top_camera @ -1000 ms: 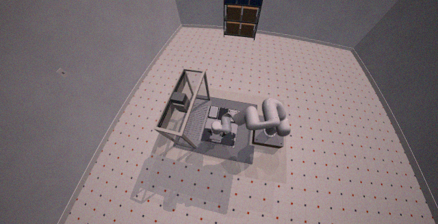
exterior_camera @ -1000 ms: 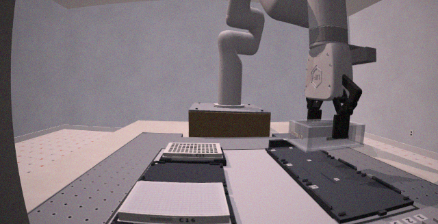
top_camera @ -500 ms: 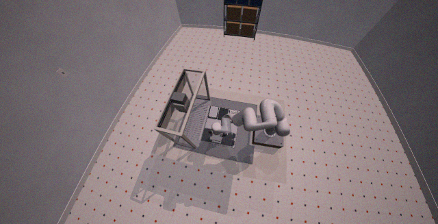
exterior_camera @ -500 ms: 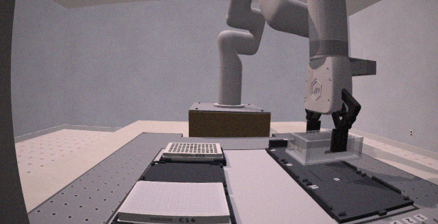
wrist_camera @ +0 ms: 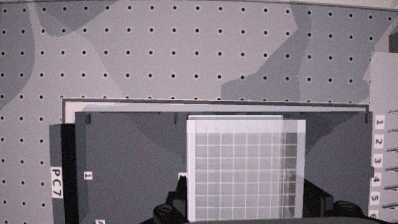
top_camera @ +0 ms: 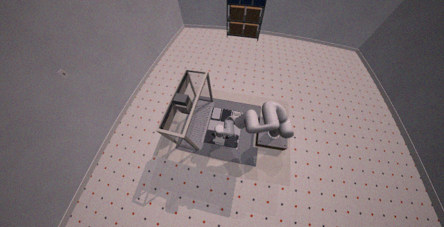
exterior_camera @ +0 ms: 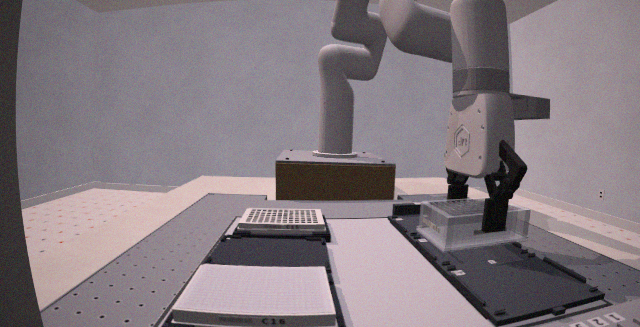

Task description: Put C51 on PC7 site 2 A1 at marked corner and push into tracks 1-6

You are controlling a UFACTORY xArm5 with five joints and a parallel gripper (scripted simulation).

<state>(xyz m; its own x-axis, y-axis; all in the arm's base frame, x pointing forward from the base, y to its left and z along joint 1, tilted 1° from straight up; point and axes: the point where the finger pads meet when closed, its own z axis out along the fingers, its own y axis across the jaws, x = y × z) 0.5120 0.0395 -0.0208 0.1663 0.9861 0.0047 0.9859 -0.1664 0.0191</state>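
Now: hand 4 cm above the plate carrier PC7 and 1 cm past it. Round my hand: instrument frame post: 41 cm ahead, 19 cm above, 7 cm to the left; then nest S2: 26 cm to the right, 5 cm below, 5 cm behind.
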